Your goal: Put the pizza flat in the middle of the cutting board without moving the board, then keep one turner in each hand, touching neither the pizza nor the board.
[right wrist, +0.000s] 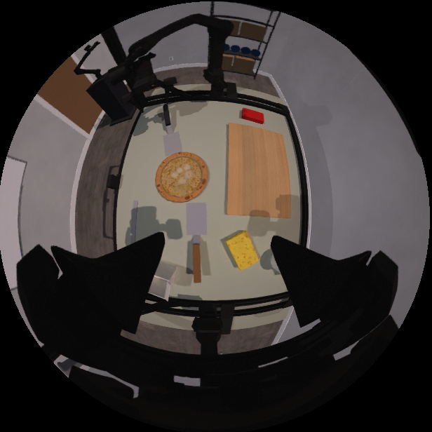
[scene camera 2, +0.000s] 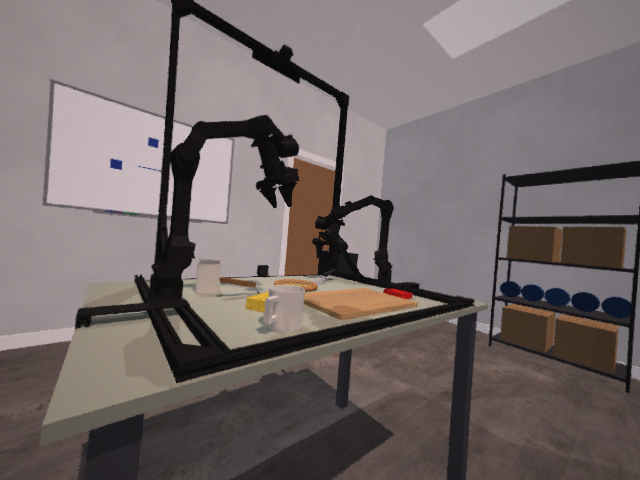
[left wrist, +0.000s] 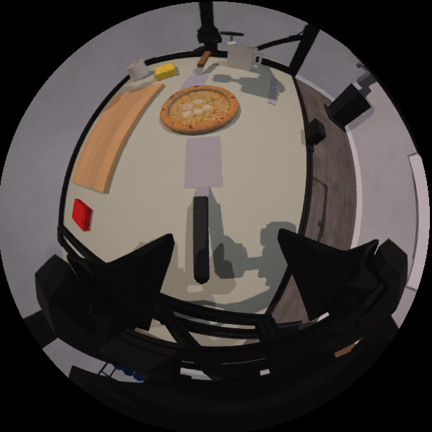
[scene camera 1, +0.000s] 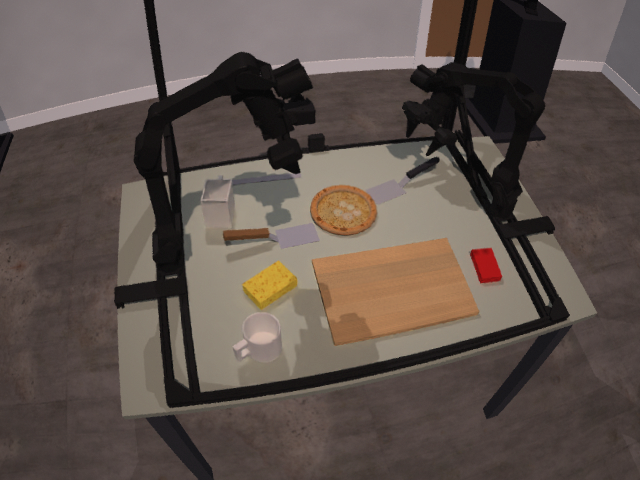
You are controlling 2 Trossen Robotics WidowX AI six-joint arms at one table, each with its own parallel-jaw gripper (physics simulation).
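Note:
The pizza lies flat on the table, apart from the wooden cutting board. The black-handled turner lies with its blade near the pizza's edge. The brown-handled turner lies on the pizza's other side. My left gripper is open and empty, above the black handle's end. My right gripper is open and empty, high above the table; in scene camera 1 its fingers are partly hidden.
A yellow sponge and a white mug stand left of the board. A red block lies right of it. A white container and a thin grey strip are at the back left. Black rails border the table.

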